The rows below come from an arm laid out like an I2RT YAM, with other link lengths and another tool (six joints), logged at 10 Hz.
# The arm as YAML. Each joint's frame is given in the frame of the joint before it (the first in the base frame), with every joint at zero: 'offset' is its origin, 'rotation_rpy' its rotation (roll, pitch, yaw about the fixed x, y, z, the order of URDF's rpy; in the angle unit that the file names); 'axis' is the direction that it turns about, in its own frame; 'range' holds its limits. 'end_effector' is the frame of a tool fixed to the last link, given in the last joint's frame.
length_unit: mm
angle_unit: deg
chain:
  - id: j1
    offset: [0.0, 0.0, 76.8]
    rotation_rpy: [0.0, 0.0, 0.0]
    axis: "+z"
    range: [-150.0, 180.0]
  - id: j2
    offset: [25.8, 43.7, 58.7]
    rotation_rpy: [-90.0, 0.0, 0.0]
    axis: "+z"
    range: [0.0, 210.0]
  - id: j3
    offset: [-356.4, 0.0, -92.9]
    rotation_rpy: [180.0, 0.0, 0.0]
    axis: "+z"
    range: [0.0, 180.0]
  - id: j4
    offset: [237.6, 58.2, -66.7]
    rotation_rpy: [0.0, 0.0, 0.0]
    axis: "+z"
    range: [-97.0, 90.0]
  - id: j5
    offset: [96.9, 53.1, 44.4]
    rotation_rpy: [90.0, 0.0, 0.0]
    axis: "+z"
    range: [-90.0, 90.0]
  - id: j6
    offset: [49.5, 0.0, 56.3]
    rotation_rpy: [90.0, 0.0, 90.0]
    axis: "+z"
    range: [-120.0, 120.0]
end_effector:
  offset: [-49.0, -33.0, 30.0]
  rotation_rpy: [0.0, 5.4, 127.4]
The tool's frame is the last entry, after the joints.
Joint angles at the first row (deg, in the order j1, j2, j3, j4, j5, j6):
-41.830 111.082 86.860 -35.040 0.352 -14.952
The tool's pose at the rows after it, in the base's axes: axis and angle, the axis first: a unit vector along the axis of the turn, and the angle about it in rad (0 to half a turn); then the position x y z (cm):
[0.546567 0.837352 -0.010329 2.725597 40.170 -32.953 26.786]
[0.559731 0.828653 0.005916 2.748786 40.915 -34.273 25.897]
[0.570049 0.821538 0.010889 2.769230 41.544 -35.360 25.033]
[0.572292 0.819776 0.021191 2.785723 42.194 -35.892 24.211]
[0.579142 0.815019 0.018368 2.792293 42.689 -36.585 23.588]
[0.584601 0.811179 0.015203 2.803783 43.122 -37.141 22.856]
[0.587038 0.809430 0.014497 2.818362 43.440 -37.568 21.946]
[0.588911 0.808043 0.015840 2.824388 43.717 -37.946 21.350]
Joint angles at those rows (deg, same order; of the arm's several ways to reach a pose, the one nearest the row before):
-42.549 115.288 91.149 -37.217 -0.443 -12.987
-43.187 118.425 94.494 -39.049 -1.781 -11.450
-43.543 121.029 97.313 -40.524 -1.934 -10.356
-43.586 123.163 99.350 -41.524 -2.857 -9.869
-43.639 124.773 100.992 -41.892 -2.288 -9.115
-43.634 126.332 102.461 -42.415 -1.675 -8.514
-43.681 127.844 103.496 -42.762 -1.436 -8.303
-43.764 128.996 104.392 -42.873 -1.512 -8.112

